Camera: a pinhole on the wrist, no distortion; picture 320 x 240 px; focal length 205.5 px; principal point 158.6 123.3 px. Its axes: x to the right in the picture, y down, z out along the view. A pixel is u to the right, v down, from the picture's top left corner.
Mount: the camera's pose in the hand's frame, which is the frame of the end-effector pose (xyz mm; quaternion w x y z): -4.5 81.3 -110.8 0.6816 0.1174 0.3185 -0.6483
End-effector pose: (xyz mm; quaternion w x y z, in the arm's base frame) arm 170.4 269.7 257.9 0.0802 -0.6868 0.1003 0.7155
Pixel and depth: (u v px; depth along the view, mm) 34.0 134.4 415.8
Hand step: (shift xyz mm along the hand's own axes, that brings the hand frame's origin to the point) 145.2 50.0 351.3
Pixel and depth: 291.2 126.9 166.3
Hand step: 40.5 -100.4 -46.5
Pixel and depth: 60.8 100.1 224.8
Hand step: 39.2 35.7 131.3
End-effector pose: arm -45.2 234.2 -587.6 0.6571 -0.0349 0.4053 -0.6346
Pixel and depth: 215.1 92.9 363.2
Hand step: 42.1 -214.7 123.7
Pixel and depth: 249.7 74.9 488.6
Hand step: 13.6 -389.0 167.3
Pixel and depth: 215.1 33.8 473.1
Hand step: -74.2 -322.2 229.1
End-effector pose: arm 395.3 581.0 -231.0 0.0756 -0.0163 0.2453 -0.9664
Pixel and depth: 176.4 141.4 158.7
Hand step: 53.0 -18.9 -0.3
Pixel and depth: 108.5 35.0 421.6
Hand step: -54.8 -101.0 319.7
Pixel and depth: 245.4 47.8 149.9
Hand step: -17.8 -63.1 -18.6
